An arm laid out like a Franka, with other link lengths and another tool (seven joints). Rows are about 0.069 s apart.
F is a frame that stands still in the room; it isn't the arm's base.
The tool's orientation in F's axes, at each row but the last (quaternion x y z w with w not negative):
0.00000, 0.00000, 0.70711, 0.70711
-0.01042, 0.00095, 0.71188, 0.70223
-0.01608, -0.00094, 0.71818, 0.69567
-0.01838, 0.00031, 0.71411, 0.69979
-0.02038, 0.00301, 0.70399, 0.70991
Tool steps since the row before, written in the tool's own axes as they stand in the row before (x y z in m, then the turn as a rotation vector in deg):
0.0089, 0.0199, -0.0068, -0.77, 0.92, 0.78
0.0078, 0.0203, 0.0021, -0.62, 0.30, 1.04
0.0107, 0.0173, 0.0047, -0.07, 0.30, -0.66
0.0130, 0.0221, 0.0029, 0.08, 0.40, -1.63
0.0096, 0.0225, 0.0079, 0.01, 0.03, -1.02
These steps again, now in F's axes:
-0.0199, 0.0089, -0.0068, -0.92, -0.77, 0.78
-0.0204, 0.0076, 0.0017, -0.31, -0.61, 1.05
-0.0177, 0.0102, 0.0041, -0.28, -0.09, -0.67
-0.0224, 0.0126, 0.0020, -0.36, 0.03, -1.64
-0.0226, 0.0100, 0.0070, 0.00, -0.02, -1.02

